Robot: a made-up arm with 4 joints.
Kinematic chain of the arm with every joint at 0, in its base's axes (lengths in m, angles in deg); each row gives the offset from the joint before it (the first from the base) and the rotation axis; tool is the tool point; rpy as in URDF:
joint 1: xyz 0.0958 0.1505 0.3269 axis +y
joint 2: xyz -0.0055 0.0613 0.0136 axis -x
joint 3: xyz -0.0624 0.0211 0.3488 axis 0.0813 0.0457 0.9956
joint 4: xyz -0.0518 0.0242 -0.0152 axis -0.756 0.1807 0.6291
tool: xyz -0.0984 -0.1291 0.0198 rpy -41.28 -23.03 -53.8
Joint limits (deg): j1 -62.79..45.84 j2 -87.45..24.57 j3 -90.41..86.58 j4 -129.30..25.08
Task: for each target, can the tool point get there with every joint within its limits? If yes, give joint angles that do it. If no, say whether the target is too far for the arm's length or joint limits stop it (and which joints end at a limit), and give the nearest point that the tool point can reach.
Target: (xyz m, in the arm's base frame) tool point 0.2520 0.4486 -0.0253
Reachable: no: joint limits stop it (at a limit: joint 1, joint 2, joint 3) | nearest point 0.2737 0.4664 0.4005 | short by 0.427 m
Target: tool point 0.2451 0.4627 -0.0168
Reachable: no: joint limits stop it (at a limit: joint 1, joint 2, joint 3) | nearest point 0.2710 0.4670 0.4007 | short by 0.418 m
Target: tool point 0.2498 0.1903 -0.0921
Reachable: no: joint limits stop it (at a limit: joint 1, joint 2) | nearest point 0.1275 -0.0548 0.1143 | short by 0.343 m
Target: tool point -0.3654 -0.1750 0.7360
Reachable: no: too far | nearest point -0.2042 -0.0361 0.5930 | short by 0.256 m
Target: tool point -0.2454 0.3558 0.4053
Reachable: yes | joints -45.32 -6.14 -65.67 -41.33
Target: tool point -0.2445 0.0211 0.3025
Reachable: yes | joints -44.16 -54.56 -20.37 -44.68
